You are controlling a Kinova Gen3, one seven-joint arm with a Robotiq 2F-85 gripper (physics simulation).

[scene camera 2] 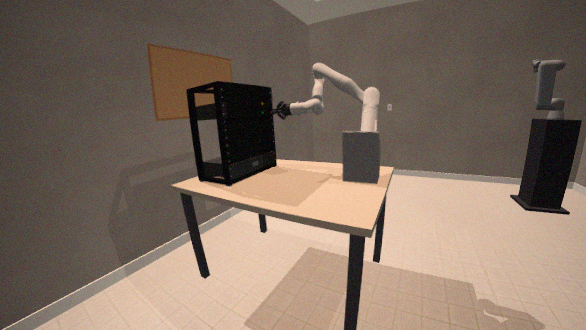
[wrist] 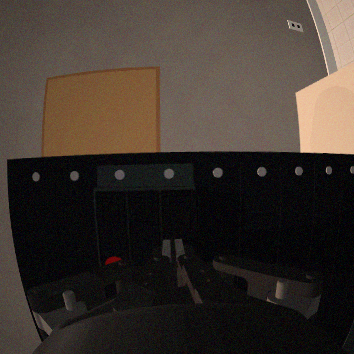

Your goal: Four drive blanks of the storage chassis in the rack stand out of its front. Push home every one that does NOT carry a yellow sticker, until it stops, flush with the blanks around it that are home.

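Note:
There's a black rack (scene camera 2: 248,148) that I can see, and the wrist view has the rack (wrist: 73,213) as well.

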